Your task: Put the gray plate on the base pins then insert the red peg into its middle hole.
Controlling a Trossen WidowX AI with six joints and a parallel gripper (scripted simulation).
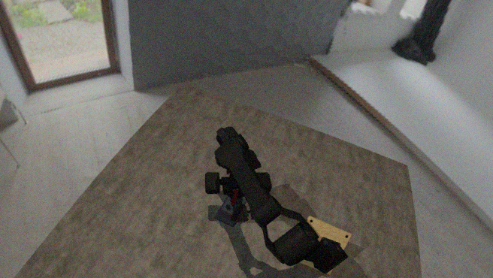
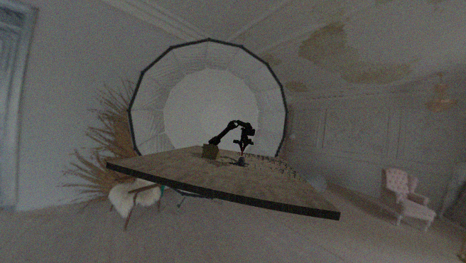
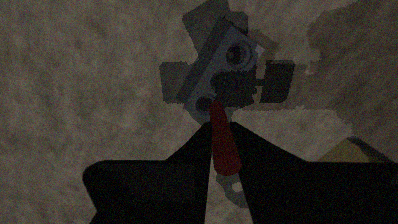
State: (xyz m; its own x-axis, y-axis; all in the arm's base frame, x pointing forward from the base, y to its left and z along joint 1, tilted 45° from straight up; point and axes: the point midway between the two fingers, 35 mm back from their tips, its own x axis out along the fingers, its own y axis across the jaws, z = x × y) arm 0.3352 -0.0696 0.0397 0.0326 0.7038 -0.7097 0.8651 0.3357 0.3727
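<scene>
Now: the gray plate 7 cm below my gripper tip, 2 cm to the right of it and 1 cm ahead of it. From my gripper tip the other things lie so: red peg right at my gripper tip.
</scene>
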